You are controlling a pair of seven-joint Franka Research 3 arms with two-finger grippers.
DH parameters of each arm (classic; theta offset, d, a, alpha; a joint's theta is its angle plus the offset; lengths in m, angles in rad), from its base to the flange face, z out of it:
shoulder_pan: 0 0.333 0 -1.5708
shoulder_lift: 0 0 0 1.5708
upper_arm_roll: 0 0.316 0.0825 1.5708
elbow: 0 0 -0.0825 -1.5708
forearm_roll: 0 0.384 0 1.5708
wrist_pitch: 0 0 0.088 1.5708
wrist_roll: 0 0.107 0 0
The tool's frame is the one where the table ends.
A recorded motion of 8 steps. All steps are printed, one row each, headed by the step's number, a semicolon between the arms.
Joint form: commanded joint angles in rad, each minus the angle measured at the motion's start. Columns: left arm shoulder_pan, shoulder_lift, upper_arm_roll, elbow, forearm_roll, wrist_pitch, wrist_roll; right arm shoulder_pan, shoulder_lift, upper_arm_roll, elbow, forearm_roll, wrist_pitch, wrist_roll.
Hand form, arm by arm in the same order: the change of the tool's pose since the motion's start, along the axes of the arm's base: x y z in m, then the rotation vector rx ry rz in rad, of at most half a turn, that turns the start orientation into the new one. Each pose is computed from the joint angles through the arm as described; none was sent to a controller.
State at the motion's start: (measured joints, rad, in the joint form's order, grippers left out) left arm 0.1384 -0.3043 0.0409 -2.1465 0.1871 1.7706 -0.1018; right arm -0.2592 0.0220 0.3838 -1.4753 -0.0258 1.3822 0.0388
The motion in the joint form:
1: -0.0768 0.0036 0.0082 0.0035 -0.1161 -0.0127 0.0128; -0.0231 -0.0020 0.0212 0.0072 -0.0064 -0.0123 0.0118
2: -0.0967 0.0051 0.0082 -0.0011 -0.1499 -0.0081 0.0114; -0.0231 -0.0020 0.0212 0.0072 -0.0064 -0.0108 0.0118
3: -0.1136 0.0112 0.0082 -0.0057 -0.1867 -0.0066 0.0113; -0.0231 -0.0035 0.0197 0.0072 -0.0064 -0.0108 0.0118
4: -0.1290 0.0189 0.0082 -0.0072 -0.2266 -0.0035 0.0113; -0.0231 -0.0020 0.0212 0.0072 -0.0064 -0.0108 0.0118
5: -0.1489 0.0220 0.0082 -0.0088 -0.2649 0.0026 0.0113; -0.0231 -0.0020 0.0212 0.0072 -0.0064 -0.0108 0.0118
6: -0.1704 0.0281 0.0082 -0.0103 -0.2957 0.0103 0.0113; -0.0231 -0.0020 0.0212 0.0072 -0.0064 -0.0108 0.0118
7: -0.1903 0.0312 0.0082 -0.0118 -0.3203 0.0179 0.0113; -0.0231 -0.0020 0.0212 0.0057 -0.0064 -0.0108 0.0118
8: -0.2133 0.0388 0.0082 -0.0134 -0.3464 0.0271 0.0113; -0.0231 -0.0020 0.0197 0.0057 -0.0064 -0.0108 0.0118
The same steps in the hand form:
1: 0.0062 -0.0405 -0.0022 -0.1156 -0.0018 -0.0490; -0.0018 -0.0020 0.0034 -0.0084 0.0018 -0.0144
2: 0.0076 -0.0526 -0.0048 -0.1480 -0.0037 -0.0586; -0.0016 -0.0020 0.0035 -0.0082 0.0003 -0.0144
3: 0.0092 -0.0635 -0.0096 -0.1838 0.0023 -0.0647; -0.0020 -0.0026 0.0043 -0.0086 -0.0011 -0.0159
4: 0.0114 -0.0740 -0.0135 -0.2221 0.0052 -0.0682; -0.0016 -0.0020 0.0035 -0.0082 0.0003 -0.0144
5: 0.0130 -0.0864 -0.0150 -0.2582 0.0020 -0.0768; -0.0016 -0.0020 0.0035 -0.0082 0.0003 -0.0144
6: 0.0150 -0.0989 -0.0176 -0.2870 0.0016 -0.0883; -0.0016 -0.0020 0.0035 -0.0082 0.0003 -0.0144
7: 0.0162 -0.1101 -0.0189 -0.3099 -0.0007 -0.1001; -0.0016 -0.0020 0.0029 -0.0084 0.0018 -0.0144
8: 0.0179 -0.1229 -0.0221 -0.3339 0.0008 -0.1134; -0.0016 -0.0027 0.0029 -0.0084 0.0018 -0.0159

